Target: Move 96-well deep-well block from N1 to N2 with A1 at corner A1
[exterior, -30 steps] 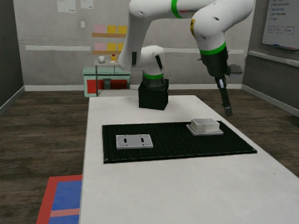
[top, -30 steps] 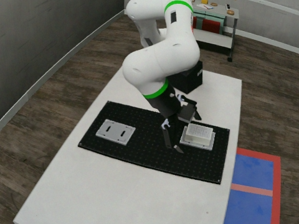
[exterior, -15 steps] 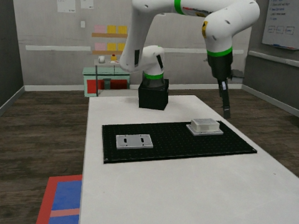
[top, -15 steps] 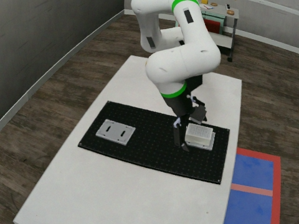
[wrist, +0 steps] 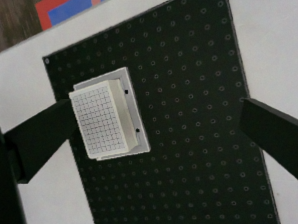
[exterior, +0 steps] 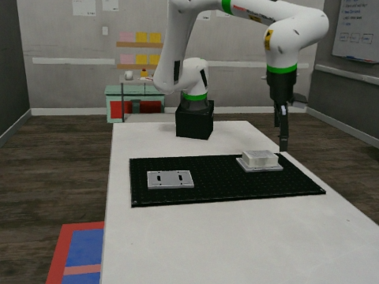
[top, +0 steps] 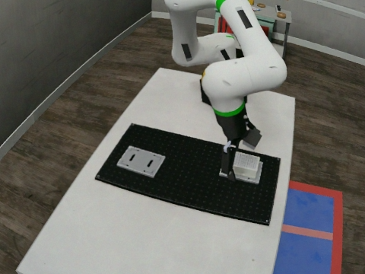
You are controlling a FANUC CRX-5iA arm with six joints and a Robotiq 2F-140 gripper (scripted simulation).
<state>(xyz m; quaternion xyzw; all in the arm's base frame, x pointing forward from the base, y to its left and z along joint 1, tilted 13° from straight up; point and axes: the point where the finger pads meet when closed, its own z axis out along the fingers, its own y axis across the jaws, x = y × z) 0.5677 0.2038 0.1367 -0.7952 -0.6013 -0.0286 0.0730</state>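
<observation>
Now: the white 96-well deep-well block 150 mm below my hand and 150 mm behind it. Also, from my hand: grey plate nest 180 mm below, 150 mm behind.
</observation>
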